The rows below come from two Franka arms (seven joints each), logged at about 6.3 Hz.
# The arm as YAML. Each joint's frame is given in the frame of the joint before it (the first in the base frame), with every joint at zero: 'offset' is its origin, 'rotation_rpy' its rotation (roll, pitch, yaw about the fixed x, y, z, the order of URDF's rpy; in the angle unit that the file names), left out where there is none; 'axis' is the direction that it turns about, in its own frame. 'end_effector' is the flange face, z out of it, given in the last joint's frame.
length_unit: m
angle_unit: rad
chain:
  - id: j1
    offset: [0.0, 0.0, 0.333]
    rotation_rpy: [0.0, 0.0, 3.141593]
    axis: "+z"
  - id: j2
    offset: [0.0, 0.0, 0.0]
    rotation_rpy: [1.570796, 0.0, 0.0]
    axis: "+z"
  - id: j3
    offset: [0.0, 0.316, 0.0]
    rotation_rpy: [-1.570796, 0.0, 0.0]
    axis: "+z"
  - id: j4
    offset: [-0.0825, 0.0, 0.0]
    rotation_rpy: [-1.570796, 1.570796, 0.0]
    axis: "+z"
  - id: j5
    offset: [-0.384, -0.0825, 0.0]
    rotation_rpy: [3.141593, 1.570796, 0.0]
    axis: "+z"
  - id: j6
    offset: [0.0, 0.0, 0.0]
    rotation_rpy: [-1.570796, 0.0, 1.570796]
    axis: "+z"
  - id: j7
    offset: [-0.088, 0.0, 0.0]
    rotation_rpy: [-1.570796, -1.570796, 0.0]
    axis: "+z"
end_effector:
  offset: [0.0, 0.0, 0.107]
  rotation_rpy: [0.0, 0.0, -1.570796]
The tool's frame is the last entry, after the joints.
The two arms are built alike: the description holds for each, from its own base.
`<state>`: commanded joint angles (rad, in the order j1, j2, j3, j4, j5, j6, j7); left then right.
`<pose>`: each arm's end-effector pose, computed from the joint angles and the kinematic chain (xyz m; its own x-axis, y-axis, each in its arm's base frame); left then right.
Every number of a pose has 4 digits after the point.
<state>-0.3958 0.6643 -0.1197 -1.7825 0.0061 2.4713 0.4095 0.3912 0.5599 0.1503 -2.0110 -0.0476 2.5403 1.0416</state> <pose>0.5773 -0.3203 0.1867 0.6192 -0.7834 0.0537 -0.7852 -0.6170 0.0527 0.5145 0.3092 0.1723 0.8846 -0.4628 -0.0578 -0.4639 -0.8859 -0.0074</pose>
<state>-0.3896 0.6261 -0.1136 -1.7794 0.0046 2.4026 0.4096 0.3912 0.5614 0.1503 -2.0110 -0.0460 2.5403 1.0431</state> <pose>0.5802 -0.3128 0.2066 0.6261 -0.7794 0.0256 -0.7792 -0.6241 0.0579 0.5143 0.3091 0.1714 0.8832 -0.4653 -0.0596 -0.4664 -0.8845 -0.0065</pose>
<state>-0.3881 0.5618 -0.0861 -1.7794 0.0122 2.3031 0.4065 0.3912 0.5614 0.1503 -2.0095 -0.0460 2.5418 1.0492</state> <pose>0.5850 -0.2951 0.2392 0.6393 -0.7688 -0.0185 -0.7674 -0.6393 0.0483 0.5149 0.3094 0.1721 0.8804 -0.4707 -0.0581 -0.4720 -0.8816 -0.0087</pose>
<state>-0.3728 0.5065 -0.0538 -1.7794 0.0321 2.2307 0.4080 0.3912 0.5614 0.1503 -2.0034 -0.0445 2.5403 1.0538</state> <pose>0.5946 -0.2662 0.2685 0.6596 -0.7501 -0.0491 -0.7500 -0.6610 0.0232 0.5169 0.3103 0.1742 0.8776 -0.4761 -0.0564 -0.4774 -0.8786 -0.0127</pose>
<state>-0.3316 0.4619 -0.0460 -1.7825 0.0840 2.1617 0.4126 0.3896 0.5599 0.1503 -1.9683 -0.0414 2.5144 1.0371</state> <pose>0.6018 -0.2327 0.2905 0.6678 -0.7384 -0.0939 -0.7421 -0.6702 -0.0082 0.5273 0.3139 0.1858 0.8834 -0.4659 -0.0511 -0.4674 -0.8837 -0.0227</pose>
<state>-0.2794 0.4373 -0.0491 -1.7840 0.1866 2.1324 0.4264 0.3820 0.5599 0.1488 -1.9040 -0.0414 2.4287 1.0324</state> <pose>0.6117 -0.1974 0.3038 0.6520 -0.7456 -0.1378 -0.7576 -0.6482 -0.0771 0.5433 0.3143 0.2030 0.8803 -0.4707 -0.0596 -0.4717 -0.8817 -0.0029</pose>
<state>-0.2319 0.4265 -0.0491 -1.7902 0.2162 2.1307 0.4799 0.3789 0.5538 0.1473 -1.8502 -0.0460 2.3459 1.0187</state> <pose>0.6193 -0.1665 0.3081 0.6349 -0.7574 -0.1524 -0.7721 -0.6289 -0.0915 0.5546 0.3153 0.2211 0.8851 -0.4606 -0.0660 -0.4604 -0.8875 0.0193</pose>
